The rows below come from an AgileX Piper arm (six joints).
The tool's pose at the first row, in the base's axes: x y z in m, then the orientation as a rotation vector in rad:
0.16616 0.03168 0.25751 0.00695 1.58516 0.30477
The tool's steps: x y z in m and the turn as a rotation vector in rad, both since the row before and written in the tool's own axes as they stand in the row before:
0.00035 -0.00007 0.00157 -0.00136 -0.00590 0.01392
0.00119 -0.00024 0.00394 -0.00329 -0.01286 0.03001
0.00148 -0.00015 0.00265 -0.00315 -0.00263 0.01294
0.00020 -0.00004 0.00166 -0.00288 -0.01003 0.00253
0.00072 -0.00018 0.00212 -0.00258 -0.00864 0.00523
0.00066 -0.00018 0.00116 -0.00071 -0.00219 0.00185
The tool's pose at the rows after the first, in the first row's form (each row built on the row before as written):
0.16770 0.03198 0.25714 0.01782 1.57961 0.31644
0.17157 0.03274 0.25593 0.04097 1.56723 0.34179
0.17415 0.03345 0.25449 0.04912 1.56438 0.35424
0.17578 0.03378 0.25431 0.05058 1.55399 0.35774
0.17788 0.03420 0.25363 0.05413 1.54508 0.36322
0.17904 0.03443 0.25299 0.05539 1.54282 0.36507

